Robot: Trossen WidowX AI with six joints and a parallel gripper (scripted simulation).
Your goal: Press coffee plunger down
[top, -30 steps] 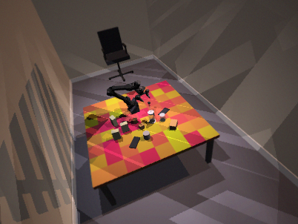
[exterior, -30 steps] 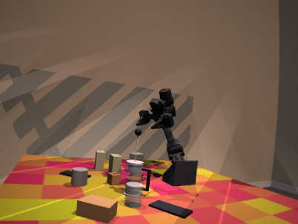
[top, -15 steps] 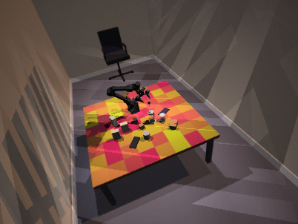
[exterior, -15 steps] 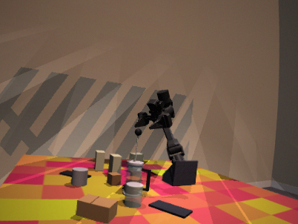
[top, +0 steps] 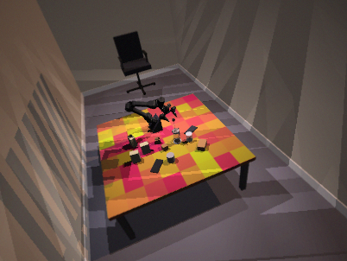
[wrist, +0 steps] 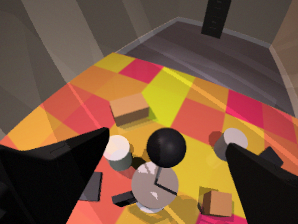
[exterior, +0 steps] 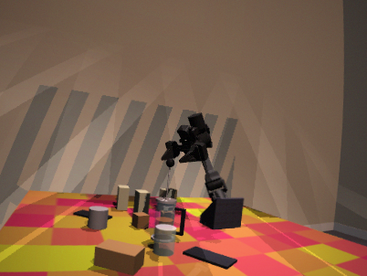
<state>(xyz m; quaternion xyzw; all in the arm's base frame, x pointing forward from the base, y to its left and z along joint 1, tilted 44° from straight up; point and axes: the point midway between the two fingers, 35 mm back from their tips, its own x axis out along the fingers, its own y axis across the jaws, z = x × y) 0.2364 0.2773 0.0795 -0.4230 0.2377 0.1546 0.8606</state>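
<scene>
My gripper tip is now 14 cm above the coffee press, 1 cm to the right of it and 1 cm past it. Also, from my gripper tip: glass cup (24 cm below, 12 cm to the left, 2 cm ahead); then grey cylinder (24 cm below, 22 cm ahead, 11 cm to the right).
</scene>
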